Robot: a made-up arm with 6 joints. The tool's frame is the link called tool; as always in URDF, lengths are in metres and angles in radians. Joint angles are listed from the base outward.
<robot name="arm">
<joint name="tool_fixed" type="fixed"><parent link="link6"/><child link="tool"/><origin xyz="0 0 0" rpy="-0.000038 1.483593 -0.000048"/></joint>
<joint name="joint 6" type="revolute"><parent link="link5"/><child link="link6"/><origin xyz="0.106 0 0.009"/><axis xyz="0.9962 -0.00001 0.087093"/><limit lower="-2.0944" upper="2.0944"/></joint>
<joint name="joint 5" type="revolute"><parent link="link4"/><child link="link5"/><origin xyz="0 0 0"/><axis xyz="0.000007 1 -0.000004"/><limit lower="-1.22" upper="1.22"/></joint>
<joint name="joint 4" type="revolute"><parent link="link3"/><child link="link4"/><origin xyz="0.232 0 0.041"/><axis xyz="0.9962 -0.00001 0.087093"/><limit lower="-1.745" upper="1.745"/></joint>
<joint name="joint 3" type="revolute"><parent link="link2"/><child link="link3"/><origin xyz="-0.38 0 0.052"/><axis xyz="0.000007 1 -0.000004"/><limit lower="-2.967" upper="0"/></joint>
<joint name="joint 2" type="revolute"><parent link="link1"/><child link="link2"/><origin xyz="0 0 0"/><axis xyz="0.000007 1 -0.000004"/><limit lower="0" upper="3.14"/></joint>
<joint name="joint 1" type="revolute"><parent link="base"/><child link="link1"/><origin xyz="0 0 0.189"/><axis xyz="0 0 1"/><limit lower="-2.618" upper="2.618"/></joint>
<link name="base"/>
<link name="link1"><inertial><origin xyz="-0.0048 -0.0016 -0.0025"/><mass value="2.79"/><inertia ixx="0.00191" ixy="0" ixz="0" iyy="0.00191" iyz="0" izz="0.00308"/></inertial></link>
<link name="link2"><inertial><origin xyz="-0.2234 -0.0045 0.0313"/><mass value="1.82"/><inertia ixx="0.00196" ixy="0" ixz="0.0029" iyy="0.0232" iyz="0" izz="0.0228"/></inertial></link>
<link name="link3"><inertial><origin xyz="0.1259 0.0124 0.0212"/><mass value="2.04"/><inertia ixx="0.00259" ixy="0" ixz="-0.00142" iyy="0.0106" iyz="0" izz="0.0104"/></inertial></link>
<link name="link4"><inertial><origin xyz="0.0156 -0.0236 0.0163"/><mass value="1.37"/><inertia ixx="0.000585" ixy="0" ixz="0.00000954" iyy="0.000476" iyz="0" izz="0.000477"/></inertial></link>
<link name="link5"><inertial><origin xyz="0.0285 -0.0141 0.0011"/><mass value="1.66"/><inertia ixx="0.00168" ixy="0" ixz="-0.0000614" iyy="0.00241" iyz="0" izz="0.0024"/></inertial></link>
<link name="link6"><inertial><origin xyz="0.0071 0.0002 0.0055"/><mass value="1.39"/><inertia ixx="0.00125" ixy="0" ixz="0.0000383" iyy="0.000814" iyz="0" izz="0.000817"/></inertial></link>
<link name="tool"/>
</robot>
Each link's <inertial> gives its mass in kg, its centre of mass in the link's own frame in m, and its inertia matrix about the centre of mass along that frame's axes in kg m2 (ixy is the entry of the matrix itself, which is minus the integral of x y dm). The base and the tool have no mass. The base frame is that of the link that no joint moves.
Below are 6 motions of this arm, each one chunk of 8 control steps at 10 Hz.
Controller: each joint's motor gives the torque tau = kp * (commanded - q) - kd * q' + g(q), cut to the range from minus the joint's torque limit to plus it. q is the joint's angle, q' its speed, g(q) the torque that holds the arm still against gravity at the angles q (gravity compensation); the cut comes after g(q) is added. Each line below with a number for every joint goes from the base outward.
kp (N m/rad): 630 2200 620 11 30 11
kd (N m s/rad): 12 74 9.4 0.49 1.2 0.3
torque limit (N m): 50 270 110 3.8 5 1.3
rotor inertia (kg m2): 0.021 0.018 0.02 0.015 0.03 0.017
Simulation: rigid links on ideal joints. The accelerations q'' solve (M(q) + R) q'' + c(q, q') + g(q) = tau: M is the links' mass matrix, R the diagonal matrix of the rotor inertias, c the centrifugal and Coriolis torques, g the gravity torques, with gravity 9.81 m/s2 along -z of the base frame. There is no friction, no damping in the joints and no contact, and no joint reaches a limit. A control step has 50 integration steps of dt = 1/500 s. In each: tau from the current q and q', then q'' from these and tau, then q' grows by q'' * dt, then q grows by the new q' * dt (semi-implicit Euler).
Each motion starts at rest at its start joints. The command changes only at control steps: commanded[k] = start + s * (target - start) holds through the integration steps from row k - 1 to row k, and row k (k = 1, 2, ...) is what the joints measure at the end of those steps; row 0 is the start. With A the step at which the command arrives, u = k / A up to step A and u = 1 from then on. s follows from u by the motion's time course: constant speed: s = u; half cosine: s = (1 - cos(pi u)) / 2; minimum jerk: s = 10 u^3 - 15 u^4 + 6 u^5; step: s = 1 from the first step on.
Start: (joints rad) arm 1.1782 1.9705 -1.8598 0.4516 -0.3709 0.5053
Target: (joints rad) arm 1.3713 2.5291 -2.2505 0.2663 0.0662 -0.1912
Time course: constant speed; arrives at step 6
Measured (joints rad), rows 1 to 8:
1: 1.2148 2.0615 -1.9166 0.3942 -0.3405 0.3650
2: 1.2579 2.1599 -1.9749 0.3852 -0.2063 0.2417
3: 1.2848 2.2513 -2.0435 0.3547 -0.1469 0.1356
4: 1.3133 2.3438 -2.1087 0.3221 -0.0872 0.0148
5: 1.3491 2.4376 -2.1726 0.2944 -0.0080 -0.1002
6: 1.3829 2.5307 -2.2377 0.2645 0.0660 -0.2165
7: 1.3839 2.5334 -2.2464 0.2880 0.1155 -0.1965
8: 1.3642 2.5268 -2.2548 0.2607 0.0483 -0.1838

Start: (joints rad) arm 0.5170 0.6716 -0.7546 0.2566 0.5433 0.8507
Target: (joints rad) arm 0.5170 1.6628 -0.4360 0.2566 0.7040 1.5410
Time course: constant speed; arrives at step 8
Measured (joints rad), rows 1 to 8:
1: 0.5169 0.7955 -0.6999 0.2506 0.5536 0.9520
2: 0.5169 0.9185 -0.6636 0.2569 0.5812 1.0469
3: 0.5168 1.0420 -0.6251 0.2548 0.5977 1.1251
4: 0.5167 1.1654 -0.5862 0.2540 0.6187 1.2145
5: 0.5167 1.2888 -0.5476 0.2545 0.6394 1.3006
6: 0.5167 1.4123 -0.5088 0.2543 0.6597 1.3865
7: 0.5167 1.5359 -0.4700 0.2541 0.6803 1.4731
8: 0.5167 1.6594 -0.4312 0.2540 0.7010 1.5594

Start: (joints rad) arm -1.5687 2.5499 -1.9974 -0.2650 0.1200 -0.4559
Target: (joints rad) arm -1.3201 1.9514 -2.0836 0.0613 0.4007 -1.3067
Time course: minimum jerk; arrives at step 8
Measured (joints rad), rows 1 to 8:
1: -1.5649 2.5399 -2.0010 -0.2573 0.1292 -0.4723
2: -1.5413 2.4855 -2.0189 -0.2234 0.1662 -0.5593
3: -1.4883 2.3787 -2.0475 -0.1747 0.2047 -0.7219
4: -1.4213 2.2414 -2.0747 -0.1068 0.2540 -0.9226
5: -1.3664 2.1063 -2.0933 -0.0317 0.3112 -1.1138
6: -1.3327 2.0054 -2.0992 0.0238 0.3583 -1.2485
7: -1.3183 1.9567 -2.0936 0.0523 0.3842 -1.3071
8: -1.3198 1.9506 -2.0844 0.0605 0.3949 -1.3078

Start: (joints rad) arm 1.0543 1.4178 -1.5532 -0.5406 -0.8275 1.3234
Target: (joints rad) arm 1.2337 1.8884 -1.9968 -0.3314 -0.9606 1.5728
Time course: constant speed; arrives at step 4
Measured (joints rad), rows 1 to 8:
1: 1.1053 1.5320 -1.6567 -0.4829 -0.8920 1.3955
2: 1.1531 1.6535 -1.7632 -0.4359 -0.8833 1.4671
3: 1.1998 1.7701 -1.8755 -0.3797 -0.9251 1.5226
4: 1.2453 1.8878 -1.9855 -0.3265 -0.9625 1.5860
5: 1.2324 1.8924 -1.9939 -0.3689 -0.9243 1.5794
6: 1.2324 1.8863 -2.0001 -0.3137 -0.9740 1.5663
7: 1.2340 1.8885 -1.9960 -0.3257 -0.9636 1.5749
8: 1.2339 1.8887 -1.9965 -0.3370 -0.9562 1.5730

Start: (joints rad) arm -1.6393 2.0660 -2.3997 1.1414 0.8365 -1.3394
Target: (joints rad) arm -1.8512 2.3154 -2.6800 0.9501 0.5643 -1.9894
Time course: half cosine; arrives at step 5
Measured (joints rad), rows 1 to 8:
1: -1.6631 2.0887 -2.4253 1.1527 0.8119 -1.4148
2: -1.7259 2.1507 -2.4916 1.1185 0.7347 -1.5998
3: -1.7994 2.2291 -2.5752 1.0174 0.6384 -1.8095
4: -1.8513 2.2920 -2.6467 0.9388 0.5708 -1.9635
5: -1.8619 2.3163 -2.6772 0.9149 0.5521 -2.0030
6: -1.8484 2.3156 -2.6802 0.9429 0.5643 -1.9870
7: -1.8466 2.3150 -2.6804 0.9681 0.5706 -1.9882
8: -1.8535 2.3155 -2.6798 0.9508 0.5636 -1.9900

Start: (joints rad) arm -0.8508 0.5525 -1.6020 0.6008 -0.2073 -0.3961
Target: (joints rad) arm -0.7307 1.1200 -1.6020 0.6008 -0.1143 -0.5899
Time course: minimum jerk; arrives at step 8
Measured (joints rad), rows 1 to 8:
1: -0.8483 0.5619 -1.6001 0.5979 -0.2086 -0.4000
2: -0.8357 0.6131 -1.5915 0.5893 -0.2084 -0.4204
3: -0.8149 0.7132 -1.5815 0.5923 -0.1885 -0.4572
4: -0.7894 0.8426 -1.5761 0.5985 -0.1603 -0.5024
5: -0.7632 0.9703 -1.5767 0.6040 -0.1324 -0.5460
6: -0.7430 1.0663 -1.5831 0.6088 -0.1109 -0.5771
7: -0.7326 1.1136 -1.5931 0.6100 -0.1025 -0.5903
8: -0.7307 1.1205 -1.6014 0.6057 -0.1081 -0.5902

